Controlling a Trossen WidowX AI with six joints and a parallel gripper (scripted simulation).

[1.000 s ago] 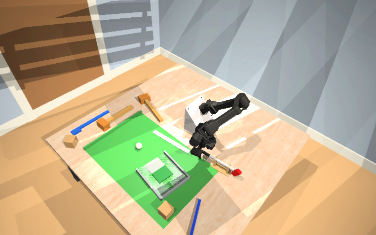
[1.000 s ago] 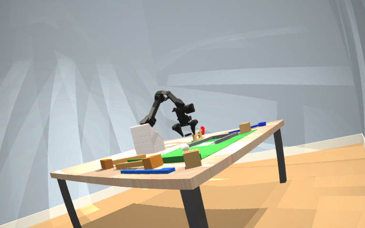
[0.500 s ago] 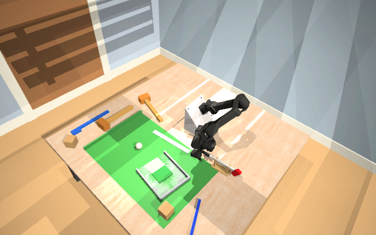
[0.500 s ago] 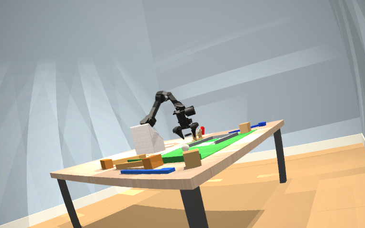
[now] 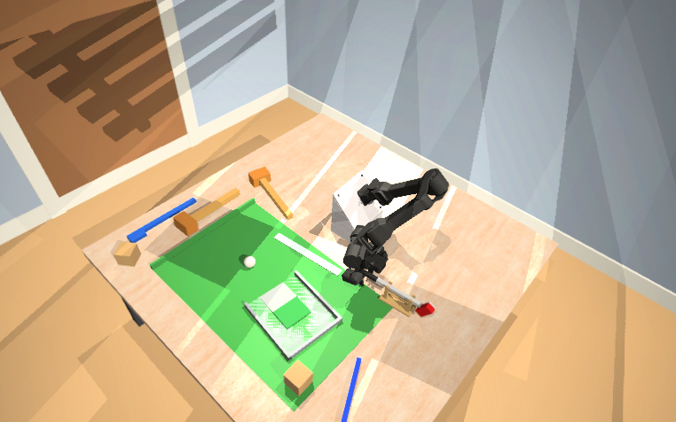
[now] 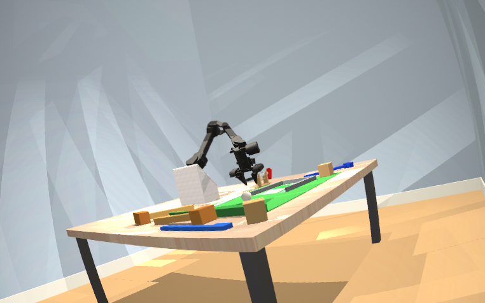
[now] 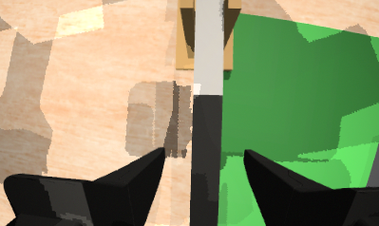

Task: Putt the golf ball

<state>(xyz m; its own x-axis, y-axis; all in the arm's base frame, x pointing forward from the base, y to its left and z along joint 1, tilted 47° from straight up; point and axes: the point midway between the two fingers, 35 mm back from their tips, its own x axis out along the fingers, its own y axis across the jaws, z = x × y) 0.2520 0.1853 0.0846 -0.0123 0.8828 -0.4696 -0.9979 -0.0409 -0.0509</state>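
My gripper tip is 250 mm to the left of the white bar, 30 mm short of it and 30 mm above it. Also, from my gripper tip: green mat 260 mm to the right, 230 mm ahead, 30 mm below; blue putter 380 mm ahead, 210 mm to the left, 20 mm below; white golf ball 370 mm to the right, 200 mm ahead, 10 mm below.
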